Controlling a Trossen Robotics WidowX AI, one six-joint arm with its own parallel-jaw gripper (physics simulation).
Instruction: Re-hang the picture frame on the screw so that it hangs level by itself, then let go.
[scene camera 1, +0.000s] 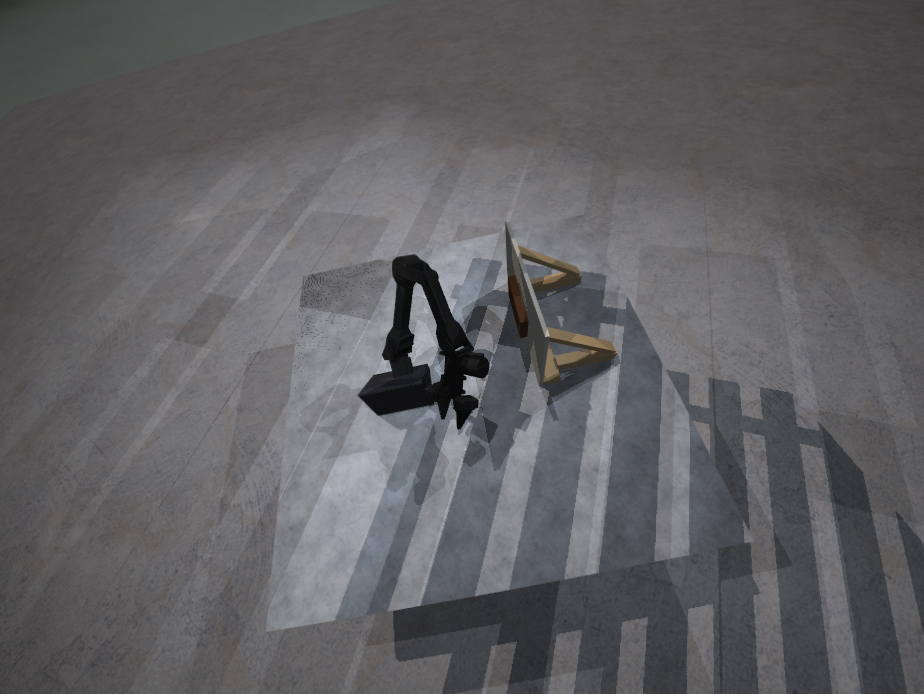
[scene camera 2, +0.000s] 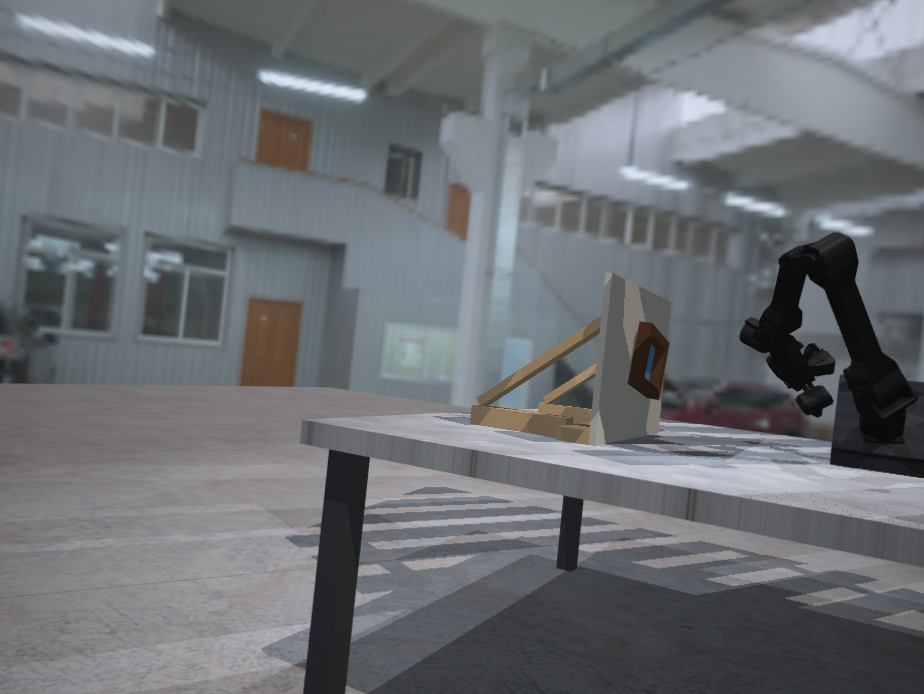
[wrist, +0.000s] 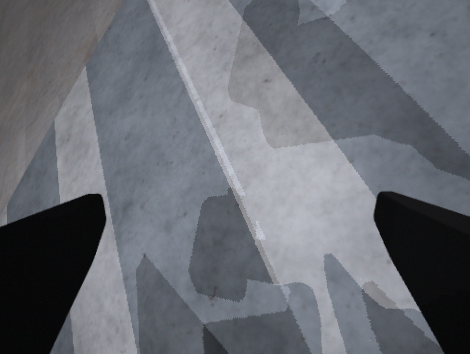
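Seen in the pictures: gripper, between the fingertips: (scene camera 1: 450, 424) (wrist: 241, 206); arm's base, origin of its link: (scene camera 1: 402, 373) (scene camera 2: 882, 429).
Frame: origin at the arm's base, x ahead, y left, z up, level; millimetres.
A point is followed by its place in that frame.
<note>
The picture frame (scene camera 1: 518, 307) @[x 416, y 20, z 139 mm] (scene camera 2: 640, 369) @[x 432, y 149, z 66 mm], brown with a blue picture, is on the front face of an upright grey-white panel (scene camera 1: 528, 302) @[x 439, y 30, z 135 mm] (scene camera 2: 614, 373). In the second scene view its edges look tilted against the panel's edges. The screw does not show; I cannot tell from these views whether the frame bears on it. My gripper (scene camera 1: 451, 422) @[x 113, y -233, z 30 mm] (scene camera 2: 820, 382) (wrist: 241, 206) @[x 113, y -233, z 30 mm] is open and empty. It hangs over the table in front of the panel, well apart from the frame, with its fingers pointing down towards the table top.
Wooden struts (scene camera 1: 586, 342) @[x 584, y -125, z 58 mm] (scene camera 2: 539, 361) @[x 606, y 249, z 61 mm] brace the panel from behind, with wooden feet (scene camera 2: 519, 420) @[x 635, y 246, z -55 mm] on the table (scene camera 1: 328, 590) @[x -338, y -546, z -76 mm] (scene camera 2: 448, 457) @[x 633, y 583, z -94 mm]. The arm's dark base block (scene camera 1: 395, 392) @[x -21, y -99, z 71 mm] (scene camera 2: 873, 455) @[x 15, y 36, z -48 mm] stands on the same table. Striped shadows cross the table top.
</note>
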